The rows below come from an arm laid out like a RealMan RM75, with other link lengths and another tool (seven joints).
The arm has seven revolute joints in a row. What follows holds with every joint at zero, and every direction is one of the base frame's. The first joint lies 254.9 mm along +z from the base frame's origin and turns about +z. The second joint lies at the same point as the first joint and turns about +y. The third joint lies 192 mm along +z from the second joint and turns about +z. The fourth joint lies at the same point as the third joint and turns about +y. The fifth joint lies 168 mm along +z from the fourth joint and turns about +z. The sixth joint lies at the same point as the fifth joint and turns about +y. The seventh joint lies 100.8 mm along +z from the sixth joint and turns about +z. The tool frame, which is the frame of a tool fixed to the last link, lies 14 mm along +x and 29 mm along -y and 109 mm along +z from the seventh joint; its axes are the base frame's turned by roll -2.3, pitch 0 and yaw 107.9 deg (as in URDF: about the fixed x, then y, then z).
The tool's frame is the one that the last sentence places.
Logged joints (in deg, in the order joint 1, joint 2, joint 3, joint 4, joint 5, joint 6, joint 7), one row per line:
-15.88, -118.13, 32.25, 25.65, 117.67, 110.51, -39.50
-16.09, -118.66, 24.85, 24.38, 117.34, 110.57, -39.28
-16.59, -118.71, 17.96, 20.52, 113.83, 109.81, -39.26
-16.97, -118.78, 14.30, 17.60, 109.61, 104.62, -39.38
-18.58, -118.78, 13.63, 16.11, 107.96, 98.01, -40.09
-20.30, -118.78, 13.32, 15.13, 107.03, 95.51, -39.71
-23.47, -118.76, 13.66, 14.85, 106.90, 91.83, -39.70
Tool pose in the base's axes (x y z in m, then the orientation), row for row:
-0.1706, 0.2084, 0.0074, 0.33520, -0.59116, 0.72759, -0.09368
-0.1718, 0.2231, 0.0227, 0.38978, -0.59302, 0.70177, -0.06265
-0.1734, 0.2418, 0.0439, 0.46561, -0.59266, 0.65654, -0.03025
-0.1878, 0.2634, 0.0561, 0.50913, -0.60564, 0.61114, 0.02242
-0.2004, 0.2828, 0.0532, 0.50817, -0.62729, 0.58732, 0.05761
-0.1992, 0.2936, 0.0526, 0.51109, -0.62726, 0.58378, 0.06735
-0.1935, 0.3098, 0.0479, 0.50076, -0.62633, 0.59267, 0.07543
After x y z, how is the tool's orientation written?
As a quaternion, w x y z.
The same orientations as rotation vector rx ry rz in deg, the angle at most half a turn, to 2 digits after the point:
-88.37, 108.76, -14.00
-86.37, 102.20, -9.12
-83.38, 92.36, -4.26
-83.59, 84.35, 3.09
-86.61, 81.09, 7.95
-86.50, 80.50, 9.29
-86.76, 82.10, 10.45

